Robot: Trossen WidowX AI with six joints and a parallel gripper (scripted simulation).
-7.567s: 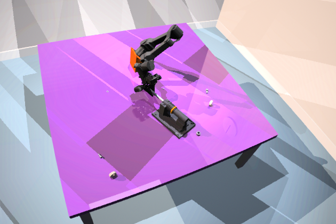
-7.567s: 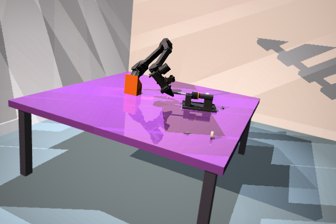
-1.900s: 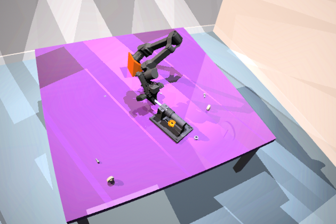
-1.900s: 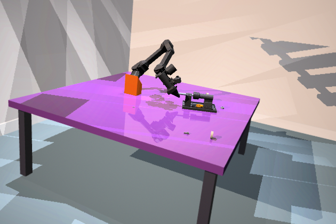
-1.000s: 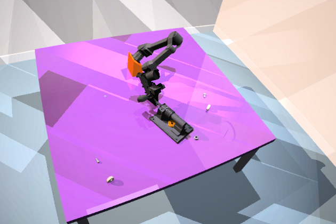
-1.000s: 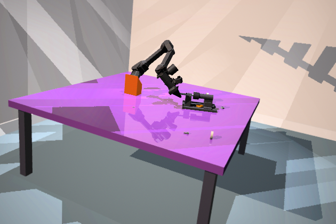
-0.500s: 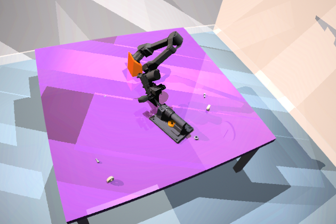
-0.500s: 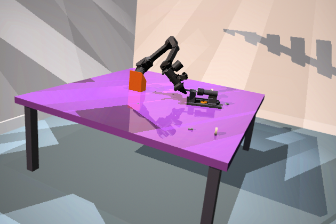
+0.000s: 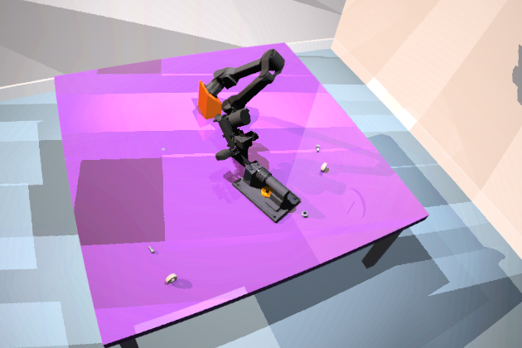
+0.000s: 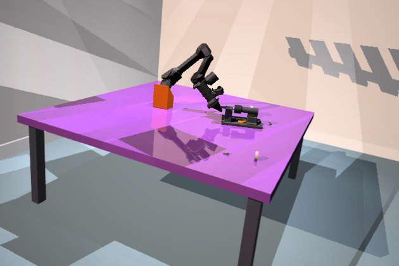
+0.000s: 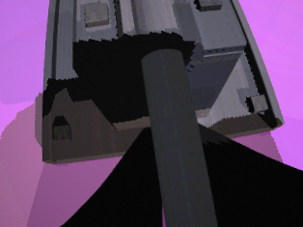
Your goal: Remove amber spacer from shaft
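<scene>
The silver shaft is 50 mm ahead of my gripper tip, 20 mm to the left of it and 20 mm above it. From my gripper tip the other things lie so: screw (420 mm to the right, 220 mm ahead, 50 mm below); black fixture (120 mm ahead, 50 mm to the left, 10 mm below); amber spacer (110 mm ahead, 50 mm to the left, 40 mm below).
</scene>
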